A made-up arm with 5 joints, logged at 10 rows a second.
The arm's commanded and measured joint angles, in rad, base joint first. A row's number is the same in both.
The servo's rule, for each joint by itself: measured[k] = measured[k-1] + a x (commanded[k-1-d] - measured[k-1]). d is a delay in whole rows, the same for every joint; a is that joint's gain. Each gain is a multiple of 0.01, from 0.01 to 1. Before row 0 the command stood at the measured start. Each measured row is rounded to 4 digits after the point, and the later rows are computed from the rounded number. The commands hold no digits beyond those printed.
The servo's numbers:
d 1
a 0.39 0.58 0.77 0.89 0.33
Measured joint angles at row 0: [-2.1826 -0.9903 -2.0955 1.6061 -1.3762]
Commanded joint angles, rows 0 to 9: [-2.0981 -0.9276 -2.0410 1.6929 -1.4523]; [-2.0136 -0.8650 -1.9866 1.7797 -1.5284]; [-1.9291 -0.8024 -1.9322 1.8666 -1.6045]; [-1.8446 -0.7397 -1.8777 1.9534 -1.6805]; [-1.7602 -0.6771 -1.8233 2.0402 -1.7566]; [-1.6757 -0.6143 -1.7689 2.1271 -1.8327]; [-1.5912 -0.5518 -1.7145 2.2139 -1.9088]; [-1.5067 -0.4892 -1.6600 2.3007 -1.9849]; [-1.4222 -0.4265 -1.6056 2.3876 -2.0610]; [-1.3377 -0.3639 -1.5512 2.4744 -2.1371]
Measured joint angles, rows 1 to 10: [-2.1826 -0.9903 -2.0955 1.6061 -1.3762]; [-2.1496 -0.9539 -2.0535 1.6834 -1.4013]; [-2.0966 -0.9023 -2.0020 1.7691 -1.4432]; [-2.0313 -0.8444 -1.9483 1.8559 -1.4964]; [-1.9585 -0.7837 -1.8939 1.9427 -1.5572]; [-1.8812 -0.7219 -1.8395 2.0295 -1.6230]; [-1.8011 -0.6595 -1.7851 2.1164 -1.6922]; [-1.7192 -0.5970 -1.7307 2.2032 -1.7637]; [-1.6363 -0.5345 -1.6763 2.2900 -1.8367]; [-1.5528 -0.4719 -1.6219 2.3769 -1.9107]
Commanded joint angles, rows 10 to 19: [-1.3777 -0.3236 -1.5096 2.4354 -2.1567]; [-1.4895 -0.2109 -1.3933 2.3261 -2.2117]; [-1.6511 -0.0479 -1.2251 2.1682 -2.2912]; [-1.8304 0.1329 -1.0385 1.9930 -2.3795]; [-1.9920 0.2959 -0.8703 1.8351 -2.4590]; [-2.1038 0.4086 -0.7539 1.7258 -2.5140]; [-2.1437 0.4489 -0.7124 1.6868 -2.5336]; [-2.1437 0.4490 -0.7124 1.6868 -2.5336]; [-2.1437 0.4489 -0.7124 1.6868 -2.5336]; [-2.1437 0.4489 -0.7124 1.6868 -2.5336]
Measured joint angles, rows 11 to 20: [-1.4689 -0.4093 -1.5675 2.4637 -1.9854]; [-1.4333 -0.3596 -1.5229 2.4385 -2.0419]; [-1.4552 -0.2734 -1.4231 2.3385 -2.0979]; [-1.5316 -0.1426 -1.2706 2.1869 -2.1617]; [-1.6481 0.0172 -1.0919 2.0143 -2.2336]; [-1.7822 0.1788 -0.9213 1.8548 -2.3080]; [-1.9076 0.3121 -0.7924 1.7400 -2.3760]; [-1.9997 0.3914 -0.7308 1.6927 -2.4280]; [-2.0559 0.4248 -0.7166 1.6874 -2.4628]; [-2.0901 0.4388 -0.7134 1.6869 -2.4862]
